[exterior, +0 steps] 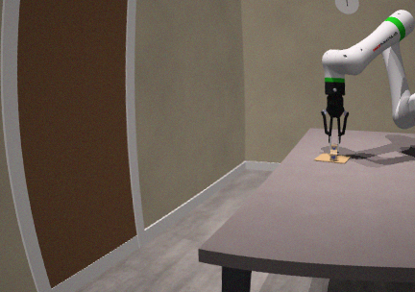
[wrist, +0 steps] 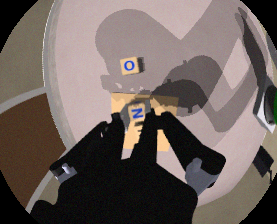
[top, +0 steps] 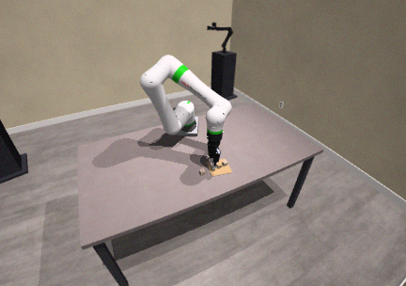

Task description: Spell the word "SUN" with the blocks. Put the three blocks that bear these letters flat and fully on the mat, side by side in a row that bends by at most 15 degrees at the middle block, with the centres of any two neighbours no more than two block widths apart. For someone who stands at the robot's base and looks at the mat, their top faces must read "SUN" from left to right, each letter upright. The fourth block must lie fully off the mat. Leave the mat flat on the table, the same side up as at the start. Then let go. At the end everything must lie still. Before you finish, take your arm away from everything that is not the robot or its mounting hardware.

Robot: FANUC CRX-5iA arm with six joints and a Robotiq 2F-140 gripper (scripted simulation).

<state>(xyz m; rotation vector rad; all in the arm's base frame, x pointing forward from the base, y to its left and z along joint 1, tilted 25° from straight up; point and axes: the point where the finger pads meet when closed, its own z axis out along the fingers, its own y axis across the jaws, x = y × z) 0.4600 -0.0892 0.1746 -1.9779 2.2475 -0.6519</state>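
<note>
Right now the tan letter block is 10 mm ahead of my hand, 50 mm to the left of it and 40 mm below it. Round my hand: tan mat: 10 mm ahead, 50 mm to the left, 50 mm below.
</note>
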